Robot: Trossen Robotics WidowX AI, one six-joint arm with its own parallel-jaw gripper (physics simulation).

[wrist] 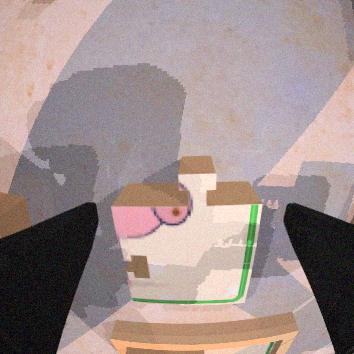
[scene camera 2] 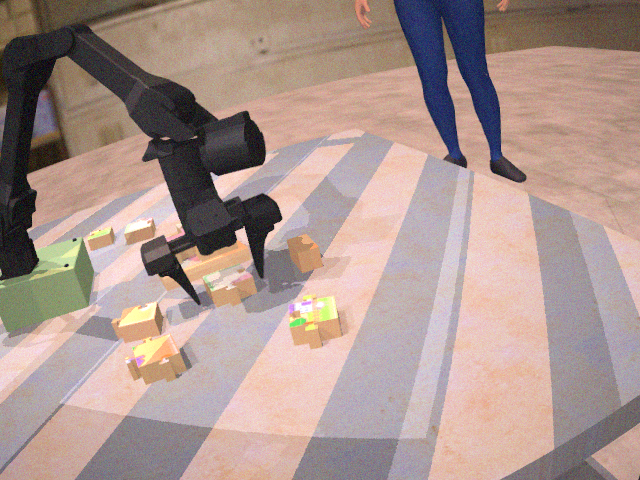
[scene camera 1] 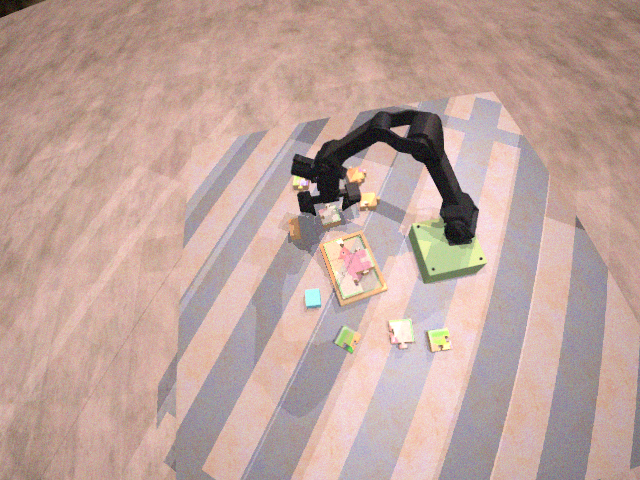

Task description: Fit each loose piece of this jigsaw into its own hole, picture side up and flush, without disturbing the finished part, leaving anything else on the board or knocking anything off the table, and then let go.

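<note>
A white jigsaw piece with pink and a green border (scene camera 1: pixel 329 214) (scene camera 2: pixel 230 284) (wrist: pixel 190 245) lies picture side up on the table, just beyond the board. My gripper (scene camera 1: pixel 328 209) (scene camera 2: pixel 230 290) (wrist: pixel 194 214) is open, one finger on each side of this piece, with gaps on both sides. The wooden-rimmed board (scene camera 1: pixel 331 274) (scene camera 2: pixel 219 263) (wrist: pixel 200 334) holds the finished part with a pink animal; a greyish area shows near its lower right corner in the first scene view. Another white piece with pink and green (scene camera 1: pixel 401 331) (scene camera 2: pixel 139 229) lies apart, picture side up.
Near the gripper are an orange block (scene camera 1: pixel 294 228) (scene camera 2: pixel 305 254) (wrist: pixel 12 212), two orange pieces (scene camera 1: pixel 368 200) (scene camera 1: pixel 355 174) and a green-purple piece (scene camera 1: pixel 300 182) (scene camera 2: pixel 314 317). A cyan block (scene camera 1: pixel 312 298) is beside the board. Two green pieces (scene camera 1: pixel 347 338) (scene camera 1: pixel 439 339) lie farther off.
</note>
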